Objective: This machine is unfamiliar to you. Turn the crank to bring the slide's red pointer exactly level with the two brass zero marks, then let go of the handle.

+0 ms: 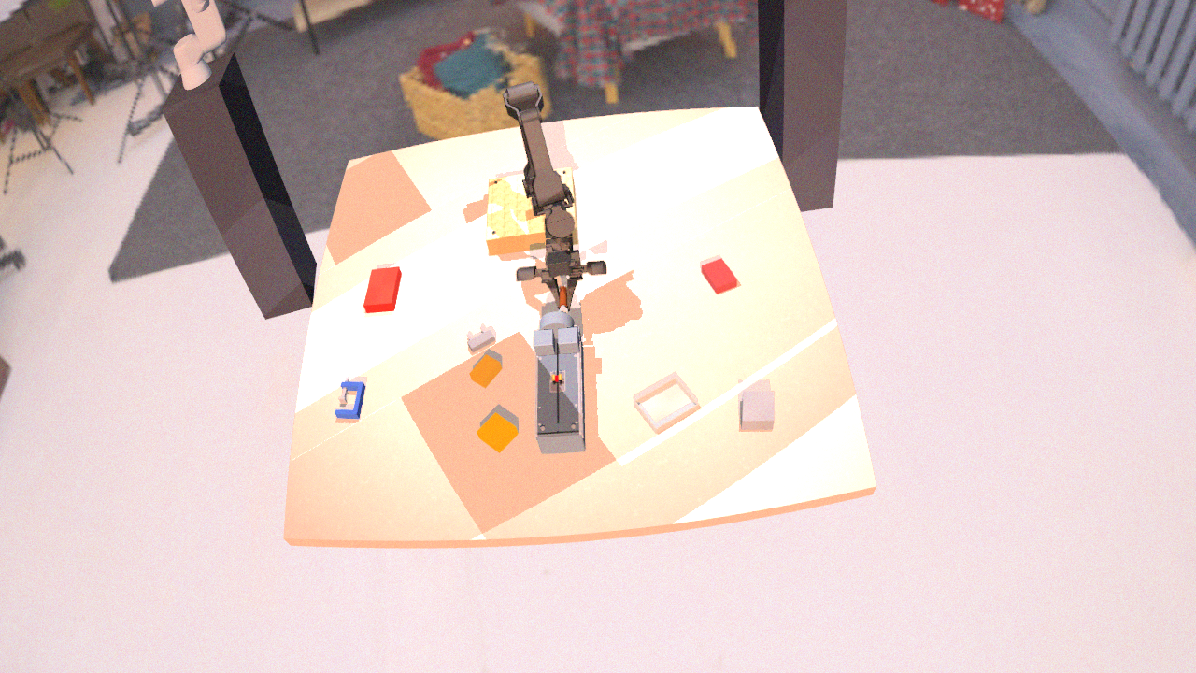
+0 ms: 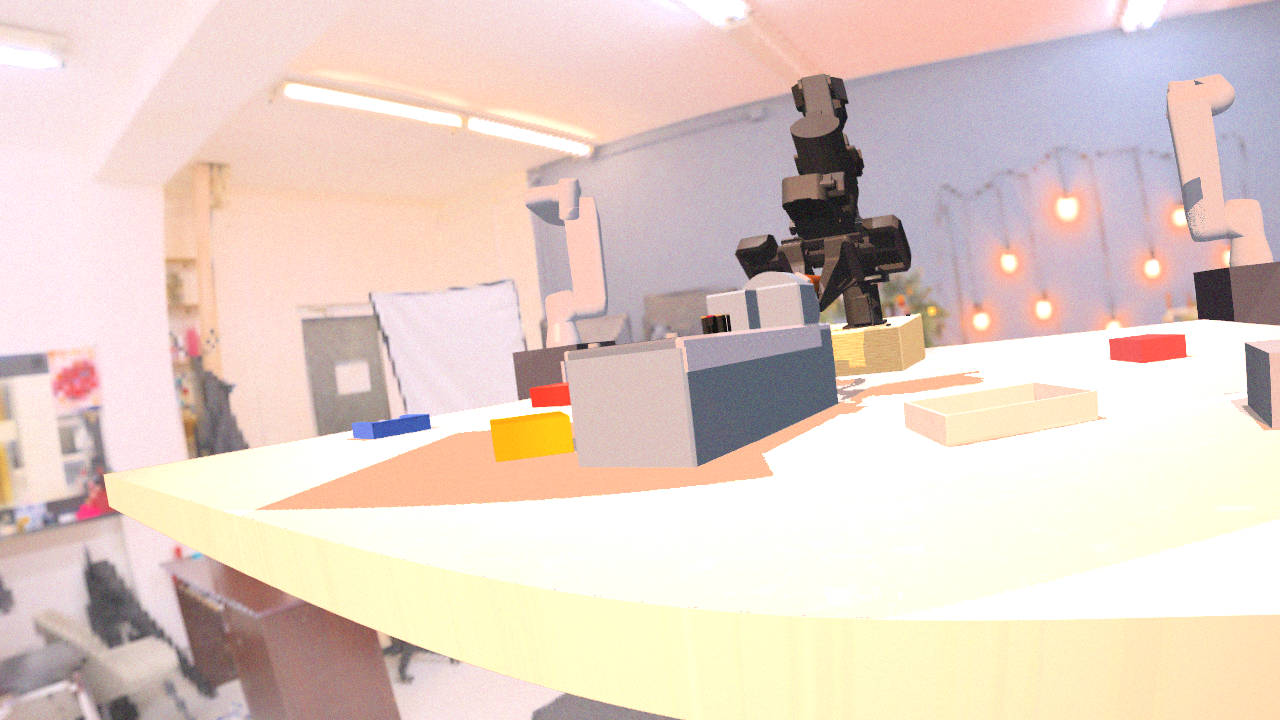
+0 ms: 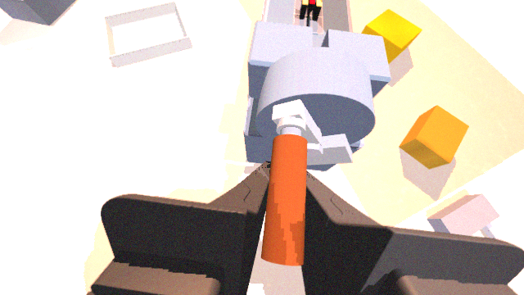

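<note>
Now: gripper tip 30 mm below the orange crank handle and 20 mm past it. The rest, counted from my gripper tip: shallow white tray 230 mm ahead, 160 mm to the left, 80 mm below; then red pointer 160 mm ahead, 40 mm to the right, 10 mm below; then yellow cube 210 mm ahead, 190 mm to the right, 70 mm below.
</note>
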